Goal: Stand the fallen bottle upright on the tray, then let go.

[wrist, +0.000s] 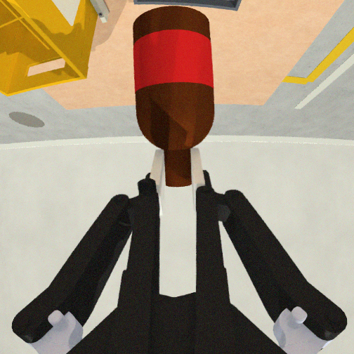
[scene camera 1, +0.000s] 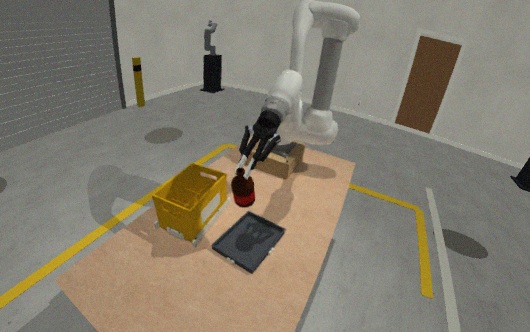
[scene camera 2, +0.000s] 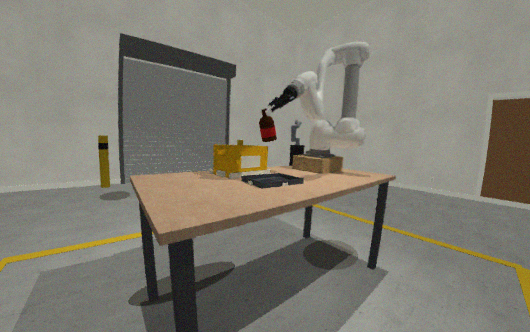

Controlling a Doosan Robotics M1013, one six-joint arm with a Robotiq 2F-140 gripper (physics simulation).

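Where they show: gripper, fingertip midpoint: [scene camera 1: 240, 176] [scene camera 2: 264, 113]; arm's base at its link origin: [scene camera 1: 278, 146] [scene camera 2: 319, 156].
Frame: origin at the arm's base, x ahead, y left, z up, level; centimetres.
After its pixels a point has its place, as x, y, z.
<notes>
A brown bottle [scene camera 1: 243, 189] {69.7, 17.7, 19.0} [scene camera 2: 268, 128] {67.9, 18.5, 15.5} [wrist: 174, 80] with a red label hangs in the air, neck up and nearly upright, with a slight tilt in the scene camera 2 view. My gripper [scene camera 1: 246, 169] {68.5, 15.7, 22.6} [scene camera 2: 269, 110] {68.5, 15.7, 22.6} [wrist: 177, 160] is shut on its neck, with one pale fingertip on each side. The dark, low-rimmed tray [scene camera 1: 231, 258] {76.8, 17.9, -8.7} [scene camera 2: 249, 182] {77.3, 17.6, -10.1} [wrist: 187, 4] lies flat on the table, below the bottle and apart from it. A shadow of the gripper and bottle falls on the tray. In the wrist view a strip of the tray's edge shows at the top.
A yellow crate [scene camera 1: 170, 212] {78.4, -9.5, 0.9} [scene camera 2: 227, 159] {77.9, -3.3, -1.1} [wrist: 72, 60] stands on the table beside the tray, close to the bottle's side in the scene camera 1 view. The arm's base stands on a wooden block [scene camera 1: 272, 164] {14.5, 3.5, -4.5} [scene camera 2: 317, 164] {14.5, 9.2, -5.0} at the far end of the table [scene camera 1: 165, 295] {101.1, 7.4, -11.0} [scene camera 2: 200, 210] {109.1, 39.9, -11.0}.
</notes>
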